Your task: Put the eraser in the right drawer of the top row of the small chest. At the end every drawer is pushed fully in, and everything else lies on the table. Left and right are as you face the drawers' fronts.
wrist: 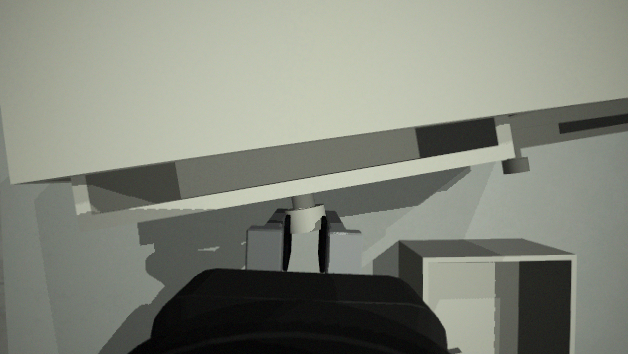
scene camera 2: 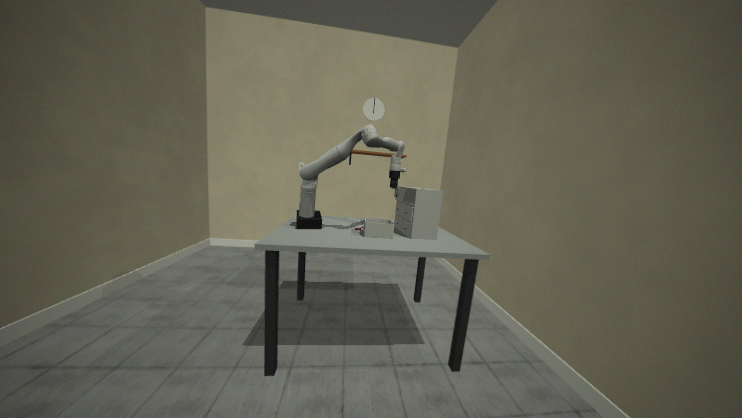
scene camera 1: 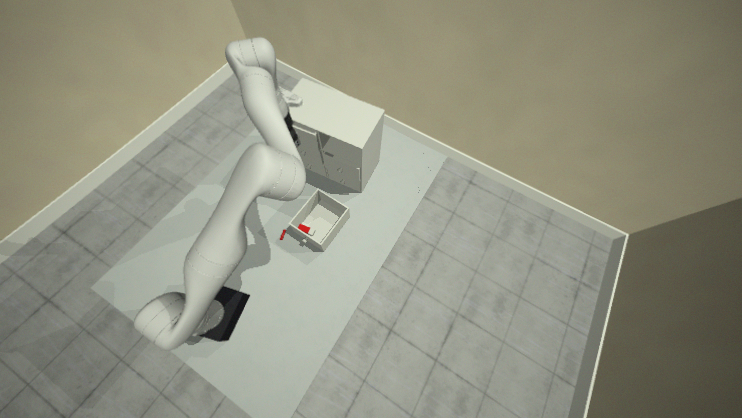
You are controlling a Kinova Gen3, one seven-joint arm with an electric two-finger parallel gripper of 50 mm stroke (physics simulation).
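Places are measured from the arm's base along level axes (x left, y up, z ahead), in centimetres.
Where they show: gripper, fingertip midpoint: [wrist: 305,231] [scene camera 2: 396,196] [scene camera 1: 295,144]; arm's base at its link origin: [scene camera 2: 306,215] [scene camera 1: 207,314].
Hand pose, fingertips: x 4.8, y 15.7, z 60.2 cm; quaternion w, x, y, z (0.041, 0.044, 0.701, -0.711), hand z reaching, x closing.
Each offset is from my fingertips to the top centre of the thing. "*": to the spot under its first point.
The small chest @(dx -6.9, dy +7.5, dz +13.2 cm) [scene camera 1: 340,114] [scene camera 2: 428,215] [wrist: 300,75] stands at the table's far side. Its top left drawer @(* dx -1.7, dy +6.3, dz +2.4 cm) [wrist: 350,182] is partly open, with its inside showing behind the front. My gripper [scene camera 2: 396,192] [wrist: 305,231] is shut on that drawer's round knob @(* dx +0.0, dy +2.8, dz +1.1 cm) [wrist: 304,215]; in scene camera 1 the arm hides the fingertips. The top right opening [scene camera 1: 334,145] has no drawer in it. A loose drawer @(dx -16.9, dy -14.6, dz -15.6 cm) [scene camera 1: 335,230] [scene camera 2: 379,229] [wrist: 573,300] lies on the table before the chest. In it is a red piece with a white end @(dx -13.2, dy -22.0, dz -20.1 cm) [scene camera 1: 304,228], probably the eraser.
A small red stick @(dx -6.2, dy -22.6, dz -26.0 cm) [scene camera 1: 282,234] [scene camera 2: 358,228] lies on the table beside the loose drawer's front. Below the top right opening, a drawer front @(dx -15.7, dy -3.8, dz +3.9 cm) [scene camera 1: 358,179] [scene camera 2: 412,213] stands slightly out. Another knob @(* dx -15.4, dy -7.5, dz +2.4 cm) [wrist: 515,165] shows right of the held drawer. The arm's black base [scene camera 2: 308,220] stands opposite the chest.
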